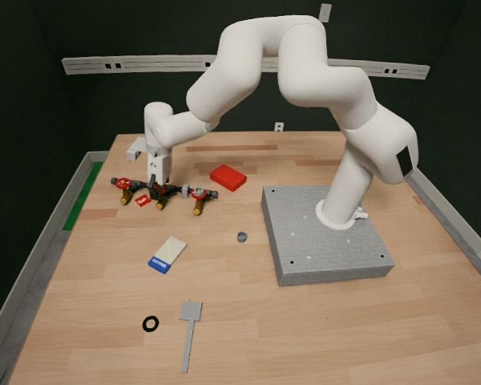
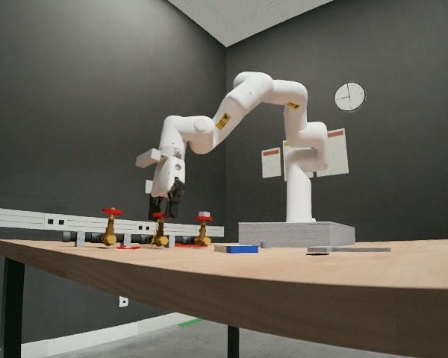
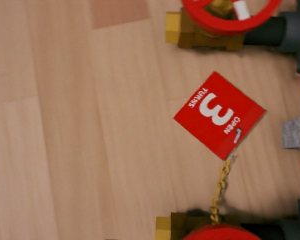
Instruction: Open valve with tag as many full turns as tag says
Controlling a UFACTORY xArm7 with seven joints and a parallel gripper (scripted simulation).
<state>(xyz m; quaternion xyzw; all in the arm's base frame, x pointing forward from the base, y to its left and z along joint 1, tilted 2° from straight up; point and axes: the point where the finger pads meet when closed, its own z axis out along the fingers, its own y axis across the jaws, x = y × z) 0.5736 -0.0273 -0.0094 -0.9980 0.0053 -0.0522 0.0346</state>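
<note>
Right now the red tag is 80 mm ahead of my hand, 20 mm to the right of it and 80 mm below it. Also, from my hand: blue box 80 mm behind, 200 mm to the left, 80 mm below; then red block 210 mm behind, 170 mm to the right, 70 mm below; then grey cap 130 mm behind, 10 mm to the left, 10 mm above.
</note>
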